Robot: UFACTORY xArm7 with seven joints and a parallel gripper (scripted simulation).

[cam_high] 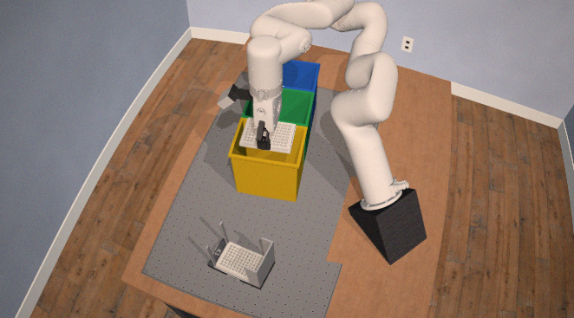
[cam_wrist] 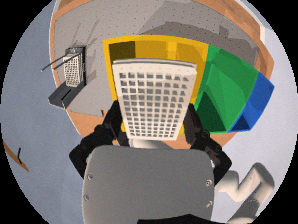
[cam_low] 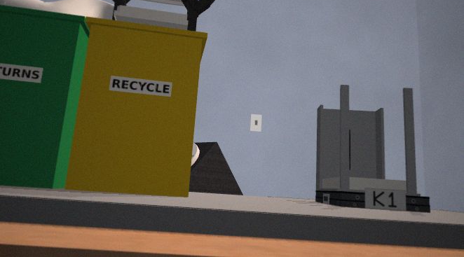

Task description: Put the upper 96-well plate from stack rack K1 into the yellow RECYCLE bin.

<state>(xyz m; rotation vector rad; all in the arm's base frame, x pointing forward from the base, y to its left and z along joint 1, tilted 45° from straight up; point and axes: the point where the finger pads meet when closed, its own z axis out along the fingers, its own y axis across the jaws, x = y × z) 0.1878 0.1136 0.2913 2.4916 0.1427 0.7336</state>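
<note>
Right now my hand is 13 cm above the yellow bin. The rest, counted from my hand: green bin (1 cm behind, 13 cm to the right, 13 cm below); then blue bin (1 cm behind, 26 cm to the right, 13 cm below); then K1 sign (11 cm ahead, 27 cm to the left, 20 cm below).
</note>
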